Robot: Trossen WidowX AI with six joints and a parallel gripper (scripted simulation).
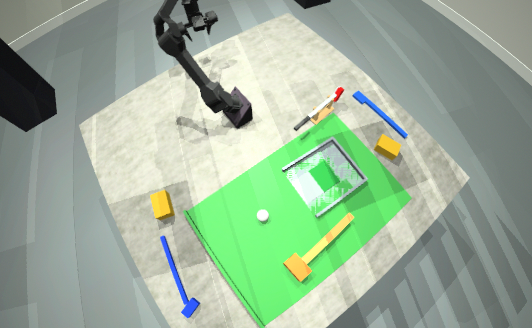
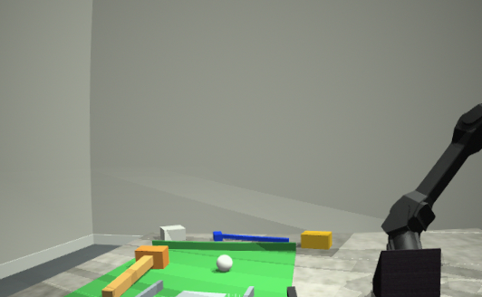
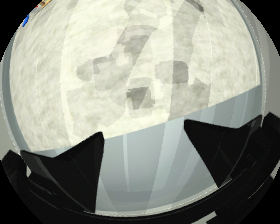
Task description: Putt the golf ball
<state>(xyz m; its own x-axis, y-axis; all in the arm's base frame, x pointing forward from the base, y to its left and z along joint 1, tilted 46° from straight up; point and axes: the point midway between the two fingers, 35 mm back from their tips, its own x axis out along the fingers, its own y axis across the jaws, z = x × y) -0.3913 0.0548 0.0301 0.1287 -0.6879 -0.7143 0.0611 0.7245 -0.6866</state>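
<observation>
Right now my gripper tip is 56 cm short of the red putter, 28 cm to the right of it and 8 cm above it. Also, from my gripper tip: green mat 86 cm ahead, 1 cm to the left, 14 cm below; white golf ball 81 cm ahead, 14 cm to the right, 12 cm below; wooden stand 56 cm ahead, 29 cm to the left, 11 cm below.
</observation>
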